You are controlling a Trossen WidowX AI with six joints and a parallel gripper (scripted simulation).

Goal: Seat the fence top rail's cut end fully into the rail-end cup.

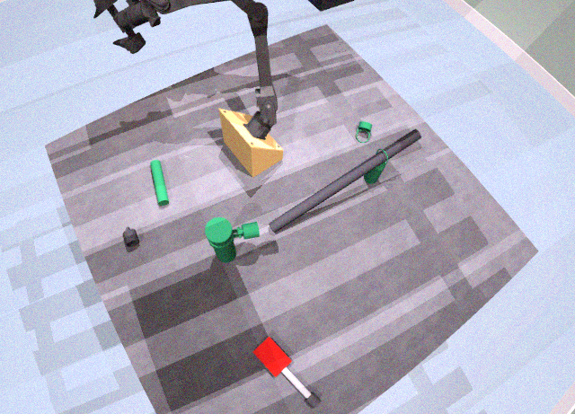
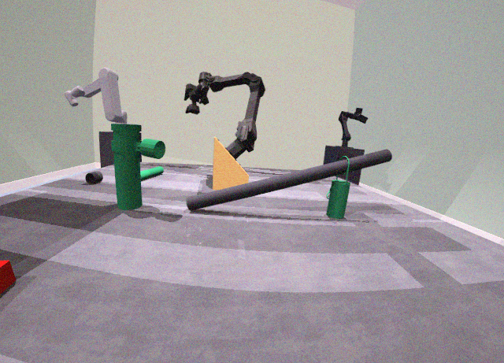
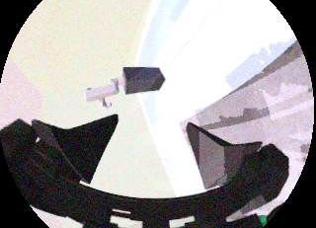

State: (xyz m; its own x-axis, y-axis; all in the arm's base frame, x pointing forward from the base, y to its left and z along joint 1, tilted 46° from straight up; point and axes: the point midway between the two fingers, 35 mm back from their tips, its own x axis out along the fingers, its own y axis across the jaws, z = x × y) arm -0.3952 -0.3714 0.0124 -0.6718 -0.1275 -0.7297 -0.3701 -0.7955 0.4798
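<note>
Now: gripper tip 720 mm short of the green rail-end cup, 80 mm to the right of it and 190 mm above it. Also, from my gripper tip: small green post: 730 mm ahead, 560 mm to the left, 240 mm below; then green cylinder: 380 mm ahead, 60 mm to the right, 330 mm below; then small dark cylinder: 500 mm ahead, 220 mm to the right, 330 mm below.
</note>
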